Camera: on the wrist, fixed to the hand. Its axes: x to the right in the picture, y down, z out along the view.
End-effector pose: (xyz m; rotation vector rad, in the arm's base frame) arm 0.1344 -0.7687 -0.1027 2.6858 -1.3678 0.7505
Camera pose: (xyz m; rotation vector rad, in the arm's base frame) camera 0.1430 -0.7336 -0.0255 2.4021 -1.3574 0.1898
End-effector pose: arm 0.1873 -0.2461 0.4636 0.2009 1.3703 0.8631
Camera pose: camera 0.1380 -0.2933 0.4126 -0.1012 0.9961 1.1170
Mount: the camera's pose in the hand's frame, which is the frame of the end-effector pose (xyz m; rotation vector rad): 0.0113 -0.0421 -0.0732 -0.4712 -0.1498 -0.0056
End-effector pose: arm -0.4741 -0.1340 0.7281 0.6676 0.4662 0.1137
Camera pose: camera -0.4990 -0.1225 0.6474 0.2099 0.2812 0.1606
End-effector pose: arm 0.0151 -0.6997 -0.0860 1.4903 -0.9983 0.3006
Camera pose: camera 0.0787 -0.6433 -0.0913 1.0955 -1.0945 -0.0536
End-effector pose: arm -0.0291 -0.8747 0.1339 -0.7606 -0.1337 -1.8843
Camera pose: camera -0.1006 -0.8959 0.0926 -1.2207 0.2239 -1.8840
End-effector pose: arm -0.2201 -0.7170 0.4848 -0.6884 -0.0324 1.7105
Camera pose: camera -0.1505 -0.7203 0.4358 -0.8988 -0.5558 1.7611
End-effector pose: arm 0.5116 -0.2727 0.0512 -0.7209 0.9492 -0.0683
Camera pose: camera 0.4732 -0.3480 0.0408 -1.1461 0.8255 0.2092
